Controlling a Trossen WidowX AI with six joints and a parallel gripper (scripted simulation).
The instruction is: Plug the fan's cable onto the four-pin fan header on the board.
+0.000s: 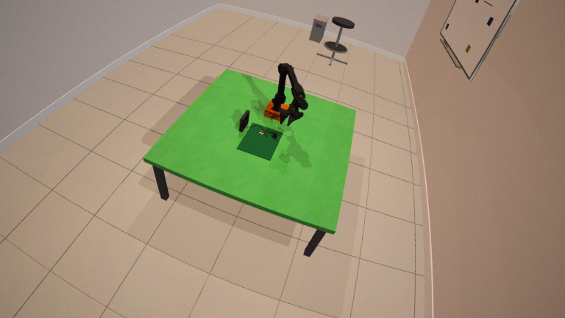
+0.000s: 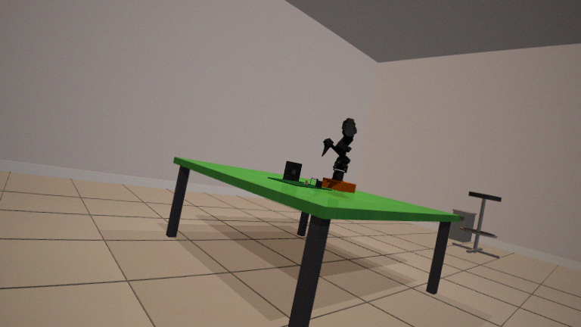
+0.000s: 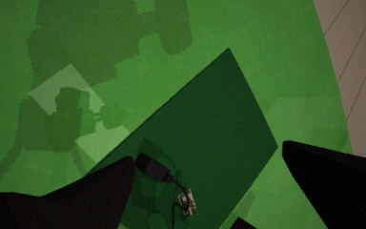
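My gripper tip is 14 cm above the dark fan plug, 5 cm to the left of it and 1 cm past it. From my gripper tip the other things lie so: black fan (29 cm to the right, 10 cm below, 3 cm ahead); then pale fan header (16 cm below, 15 cm to the right, 1 cm ahead); then dark green board (17 cm below, 12 cm to the right, 8 cm ahead).
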